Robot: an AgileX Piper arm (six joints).
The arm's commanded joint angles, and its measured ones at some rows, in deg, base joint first. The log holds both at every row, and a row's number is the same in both.
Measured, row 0:
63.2 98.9 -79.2 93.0 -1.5 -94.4
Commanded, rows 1 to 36:
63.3 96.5 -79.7 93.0 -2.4 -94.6
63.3 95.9 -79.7 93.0 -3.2 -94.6
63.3 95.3 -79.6 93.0 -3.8 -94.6
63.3 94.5 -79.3 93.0 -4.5 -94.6
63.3 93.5 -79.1 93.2 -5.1 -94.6
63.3 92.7 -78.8 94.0 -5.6 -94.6
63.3 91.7 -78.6 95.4 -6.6 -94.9
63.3 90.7 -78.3 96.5 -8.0 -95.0
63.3 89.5 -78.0 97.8 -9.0 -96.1
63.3 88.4 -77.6 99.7 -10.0 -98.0
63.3 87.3 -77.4 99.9 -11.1 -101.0
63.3 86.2 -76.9 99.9 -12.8 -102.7
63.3 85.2 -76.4 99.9 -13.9 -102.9
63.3 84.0 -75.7 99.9 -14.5 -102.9
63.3 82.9 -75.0 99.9 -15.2 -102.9
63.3 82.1 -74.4 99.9 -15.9 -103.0
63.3 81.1 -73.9 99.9 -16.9 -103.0
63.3 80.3 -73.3 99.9 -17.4 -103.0
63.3 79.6 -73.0 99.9 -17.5 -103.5
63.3 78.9 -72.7 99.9 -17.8 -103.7
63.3 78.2 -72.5 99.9 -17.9 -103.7
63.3 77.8 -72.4 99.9 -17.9 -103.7
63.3 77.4 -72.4 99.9 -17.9 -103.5
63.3 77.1 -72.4 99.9 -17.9 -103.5
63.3 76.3 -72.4 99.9 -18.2 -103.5
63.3 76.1 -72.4 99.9 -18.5 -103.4
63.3 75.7 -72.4 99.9 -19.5 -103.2
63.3 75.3 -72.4 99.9 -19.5 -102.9
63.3 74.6 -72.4 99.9 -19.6 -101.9
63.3 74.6 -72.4 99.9 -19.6 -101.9
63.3 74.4 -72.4 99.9 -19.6 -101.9
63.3 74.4 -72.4 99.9 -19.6 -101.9
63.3 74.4 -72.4 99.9 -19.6 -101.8
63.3 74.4 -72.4 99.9 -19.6 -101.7
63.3 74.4 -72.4 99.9 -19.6 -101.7
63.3 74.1 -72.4 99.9 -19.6 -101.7
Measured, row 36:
63.3 75.1 -72.5 100.1 -18.9 -102.1
